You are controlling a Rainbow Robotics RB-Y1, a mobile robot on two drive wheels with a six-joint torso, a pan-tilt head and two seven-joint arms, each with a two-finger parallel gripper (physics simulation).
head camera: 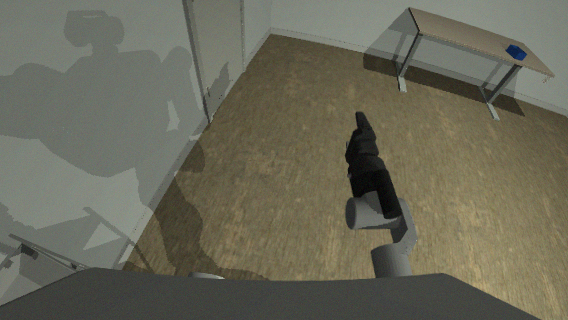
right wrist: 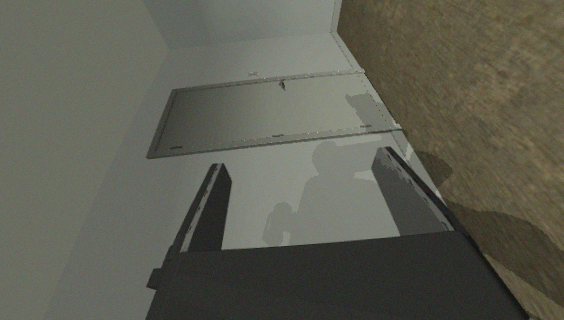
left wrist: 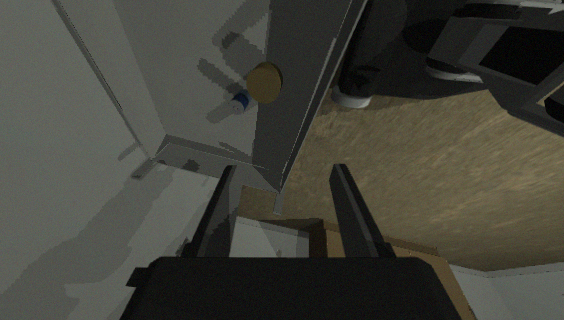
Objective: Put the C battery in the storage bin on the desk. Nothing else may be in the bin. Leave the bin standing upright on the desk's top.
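Where they show: left gripper, fingertip midpoint: (left wrist: 285, 172); right gripper, fingertip midpoint: (head camera: 354, 128) (right wrist: 299, 165); robot's base, link origin: (left wrist: 367, 27).
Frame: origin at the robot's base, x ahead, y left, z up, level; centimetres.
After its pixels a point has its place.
Note:
A small blue and white cylinder (left wrist: 239, 102) @(x 35.5, y 6.7, z 71.0 cm), seemingly the C battery, is on a pale grey surface (left wrist: 295, 100) @(x 26.6, y 7.6, z 66.2 cm) in the left wrist view, close beside a round tan object (left wrist: 264, 82) @(x 31.4, y 3.6, z 69.9 cm). A blue box-like thing (head camera: 516, 52) @(x -257.5, y -224.2, z 77.4 cm), seemingly the storage bin, is on the far desk (head camera: 465, 37) @(x -210.2, y -245.5, z 72.0 cm) at the upper right of the head view, near the desk's right end; its inside cannot be made out. My left gripper (left wrist: 285, 172) @(x 26.1, y 4.5, z 86.2 cm) is open and empty, apart from the cylinder. My right gripper (right wrist: 299, 165) @(x -52.4, y -56.1, z 102.3 cm) (head camera: 360, 115) is open and empty, in the air well short of the far desk.
A door (head camera: 217, 50) @(x 25.1, y -184.0, z 52.1 cm) (right wrist: 260, 112) @(x 24.0, y -189.3, z 115.7 cm) is in the wall. My dark base (left wrist: 390, 75) @(x -11.3, y 14.1, z 16.9 cm) shows at the upper right of the left wrist view, close to the pale surface's edge. A brown cabinet (left wrist: 334, 242) @(x -37.0, y 193.8, z 29.0 cm) shows behind the left fingers. Part of a pale structure (head camera: 45, 257) @(x 46.1, y -17.0, z 66.2 cm) shows lower left in the head view.

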